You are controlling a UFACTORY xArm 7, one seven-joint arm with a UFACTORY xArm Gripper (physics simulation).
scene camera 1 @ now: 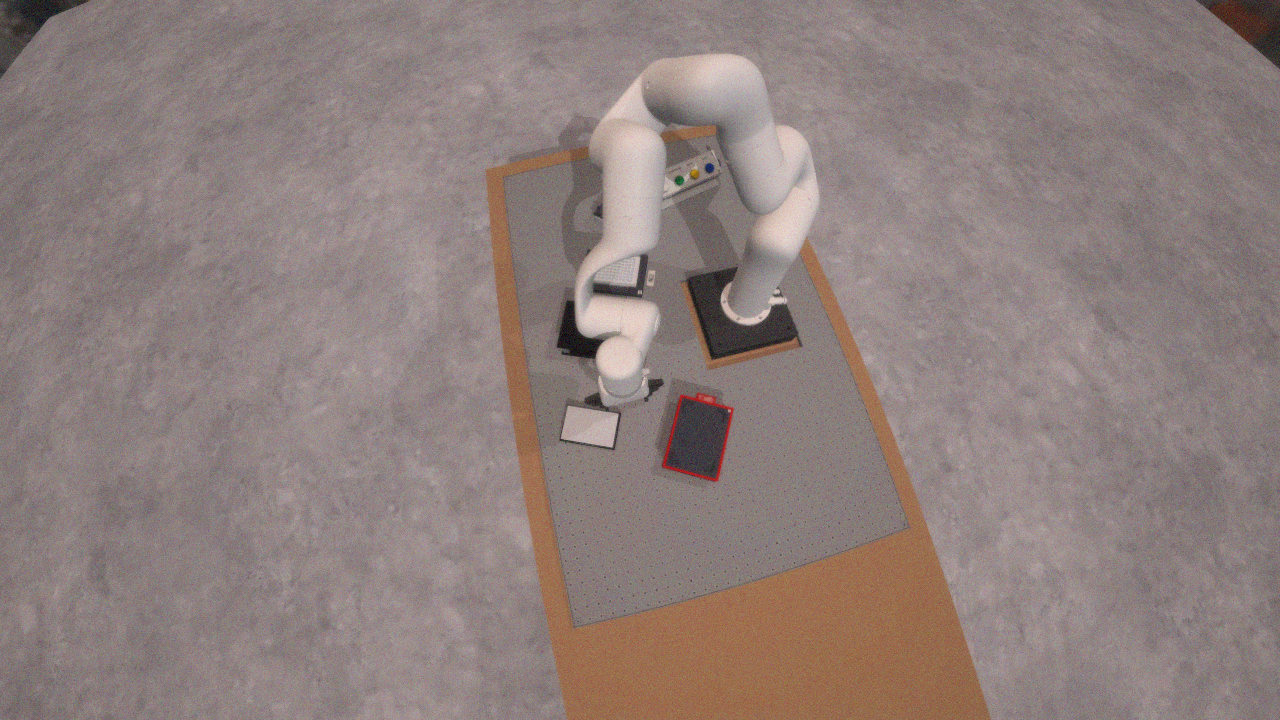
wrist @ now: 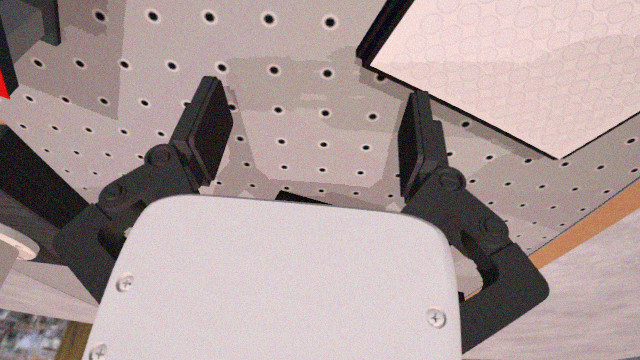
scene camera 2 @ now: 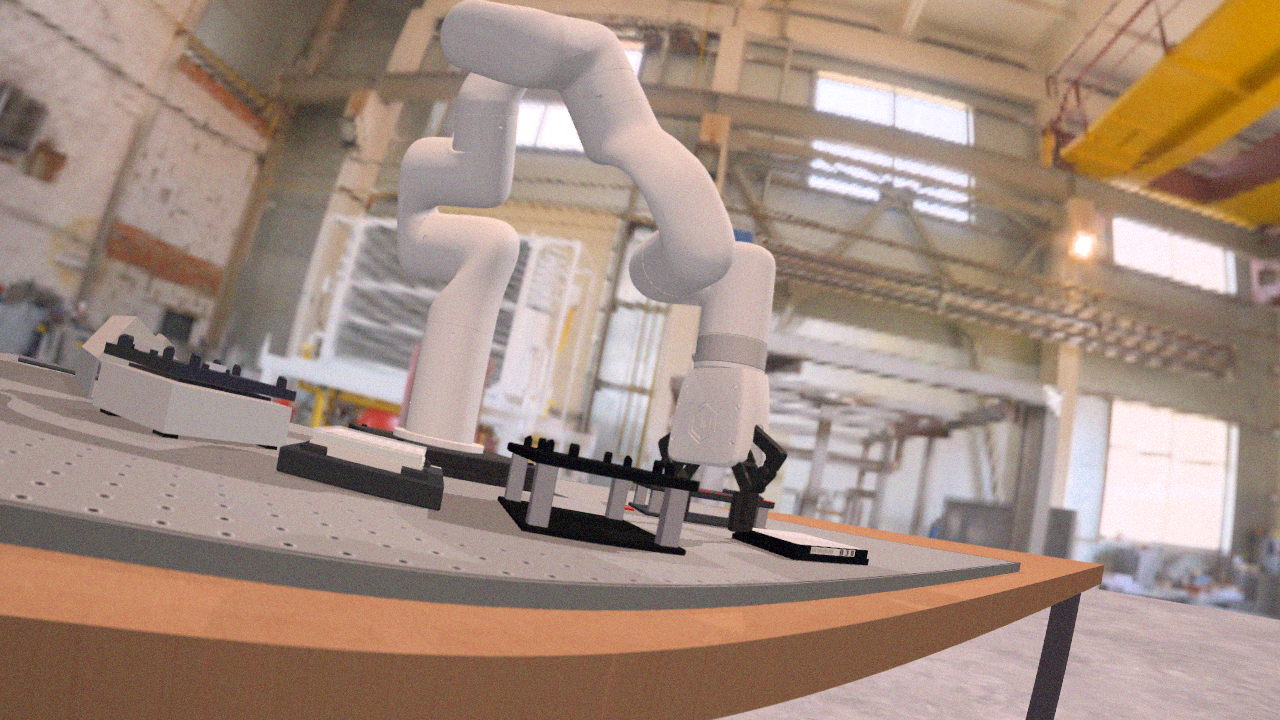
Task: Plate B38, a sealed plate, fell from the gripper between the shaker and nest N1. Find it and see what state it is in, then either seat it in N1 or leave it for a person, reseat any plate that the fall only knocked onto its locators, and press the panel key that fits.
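Where they show: gripper, fingertip midpoint: (scene camera 1: pixel 625 400) (wrist: pixel 314 105) (scene camera 2: pixel 706 524); arm's base, link origin: (scene camera 1: pixel 745 302) (scene camera 2: pixel 437 444).
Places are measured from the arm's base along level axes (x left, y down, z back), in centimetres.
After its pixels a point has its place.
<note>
A plate with a pale top and black rim (scene camera 1: pixel 590 425) @(x 28.0, y 1.4, z -38.7 cm) (scene camera 2: pixel 796 544) @(x 23.1, y 1.5, z -43.9 cm) (wrist: pixel 505 65) @(x 27.2, y 1.4, z -37.4 cm) lies flat on the perforated board; faint well circles show through its top in the wrist view. A label shows on its side, too small to read surely. My gripper (scene camera 1: pixel 624 394) @(x 22.6, y 1.8, z -30.6 cm) (wrist: pixel 314 105) @(x 22.6, y 1.8, z -30.6 cm) is open and empty, low over the board beside this plate, with one finger close to its edge. A raised black nest on grey posts (scene camera 1: pixel 577 333) @(x 7.2, y -2.7, z -41.0 cm) (scene camera 2: pixel 599 461) @(x 6.3, y -2.8, z -37.0 cm) holds no plate. A white plate (scene camera 1: pixel 619 268) @(x -11.0, y -0.6, z -30.8 cm) (scene camera 2: pixel 371 445) @(x -12.2, y -0.4, z -38.7 cm) sits in a low black nest. The key panel (scene camera 1: pixel 693 174) @(x -38.4, y -4.1, z -9.4 cm) has green, yellow and blue keys; the arm hides part.
A red-edged dark tray (scene camera 1: pixel 698 438) @(x 32.4, y -1.1, z -15.1 cm) stands on the other side of my gripper from the pale plate. A white box with a dark pegged top (scene camera 2: pixel 192 402) @(x -26.4, y 0.0, z -35.4 cm) stands at the left in the second scene view. My arm's black base plate (scene camera 1: pixel 716 313) @(x 2.6, y 0.0, z -7.6 cm) is behind the red-edged tray.
</note>
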